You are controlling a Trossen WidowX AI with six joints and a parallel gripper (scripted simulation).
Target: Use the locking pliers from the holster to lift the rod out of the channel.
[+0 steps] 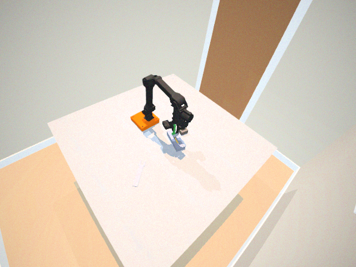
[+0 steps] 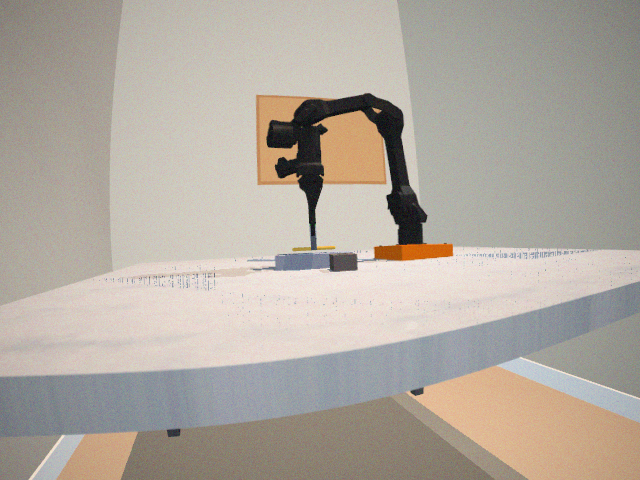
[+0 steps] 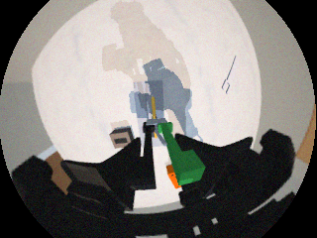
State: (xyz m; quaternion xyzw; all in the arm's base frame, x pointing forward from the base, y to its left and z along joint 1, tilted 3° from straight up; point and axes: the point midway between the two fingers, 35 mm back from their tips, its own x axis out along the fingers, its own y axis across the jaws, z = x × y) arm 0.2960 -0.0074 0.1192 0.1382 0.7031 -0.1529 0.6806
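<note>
Right now the yellow rod is 9 cm below my gripper tip. From my gripper tip the other things lie so: pale blue channel block 1 cm to the left, 12 cm below; then grey holster 1 cm behind, 12 cm to the left, 12 cm below; then black handle 1 cm ahead, 1 cm to the left.
</note>
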